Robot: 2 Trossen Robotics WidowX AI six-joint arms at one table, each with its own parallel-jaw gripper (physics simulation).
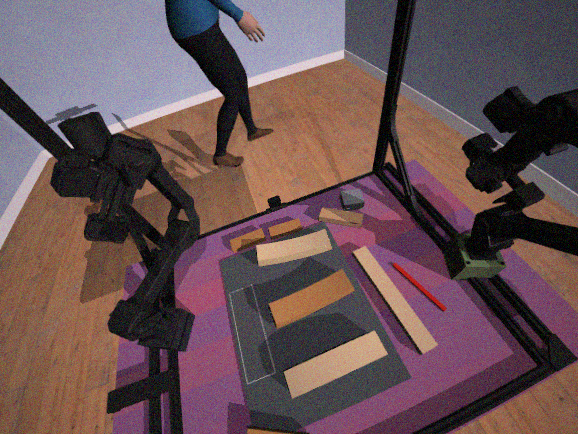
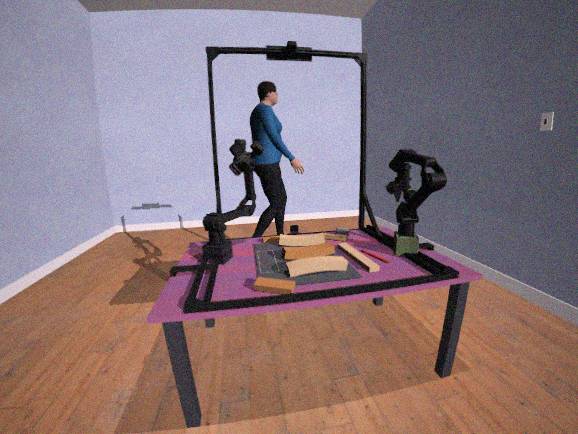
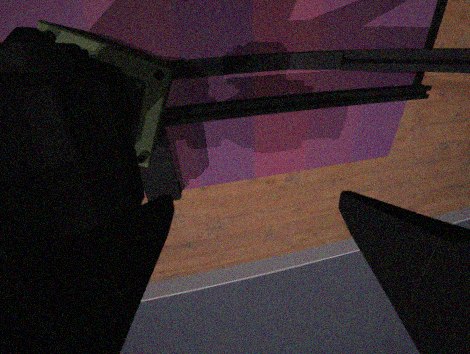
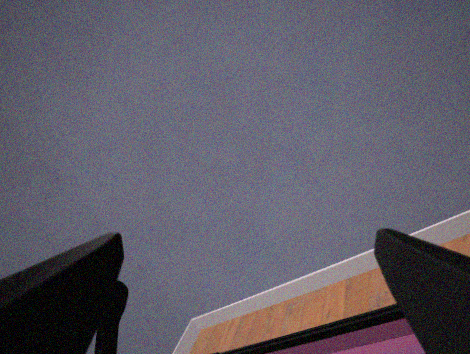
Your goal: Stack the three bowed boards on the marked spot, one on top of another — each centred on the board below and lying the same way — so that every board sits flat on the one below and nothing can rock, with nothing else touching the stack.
Labels:
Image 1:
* my left gripper: 482, 187
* my right gripper: 128, 216
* orange-brown block: 284, 311
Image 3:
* my left gripper: 256, 201
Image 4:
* my right gripper: 249, 243

